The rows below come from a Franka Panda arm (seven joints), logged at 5 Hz.
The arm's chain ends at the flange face. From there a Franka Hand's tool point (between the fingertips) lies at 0.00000 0.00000 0.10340 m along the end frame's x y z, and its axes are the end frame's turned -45 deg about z.
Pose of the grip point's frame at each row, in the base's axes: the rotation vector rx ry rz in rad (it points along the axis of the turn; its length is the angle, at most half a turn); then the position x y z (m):
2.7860, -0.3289, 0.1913, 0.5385, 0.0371, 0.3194
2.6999, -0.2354, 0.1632, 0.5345, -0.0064, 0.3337
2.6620, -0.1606, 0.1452, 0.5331, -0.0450, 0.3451
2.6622, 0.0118, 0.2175, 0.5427, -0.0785, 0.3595
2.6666, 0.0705, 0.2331, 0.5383, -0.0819, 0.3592
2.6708, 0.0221, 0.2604, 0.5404, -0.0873, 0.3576
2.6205, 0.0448, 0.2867, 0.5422, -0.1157, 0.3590
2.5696, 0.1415, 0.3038, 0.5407, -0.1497, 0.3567
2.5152, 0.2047, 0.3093, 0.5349, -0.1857, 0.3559
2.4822, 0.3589, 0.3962, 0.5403, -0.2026, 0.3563
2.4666, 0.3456, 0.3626, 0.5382, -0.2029, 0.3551
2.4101, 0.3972, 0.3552, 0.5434, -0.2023, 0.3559
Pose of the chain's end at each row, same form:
2.5011, -1.3997, 0.3635, 0.5289, 0.0719, 0.4163
2.4550, -1.2770, 0.3837, 0.5264, 0.0372, 0.4271
2.4468, -1.1909, 0.3870, 0.5253, 0.0024, 0.4367
2.5280, -1.0340, 0.4575, 0.5266, -0.0319, 0.4504
2.5580, -0.9812, 0.4698, 0.5201, -0.0363, 0.4502
2.5480, -1.0308, 0.4939, 0.5211, -0.0420, 0.4485
2.5158, -0.9921, 0.5420, 0.5204, -0.0663, 0.4472
2.5103, -0.8815, 0.5796, 0.5155, -0.0973, 0.4422
2.4859, -0.8004, 0.6068, 0.5075, -0.1299, 0.4385
2.5322, -0.6442, 0.6959, 0.5032, -0.1495, 0.4369
2.5061, -0.6493, 0.6715, 0.5035, -0.1473, 0.4351
2.4724, -0.5772, 0.6847, 0.5071, -0.1436, 0.4329

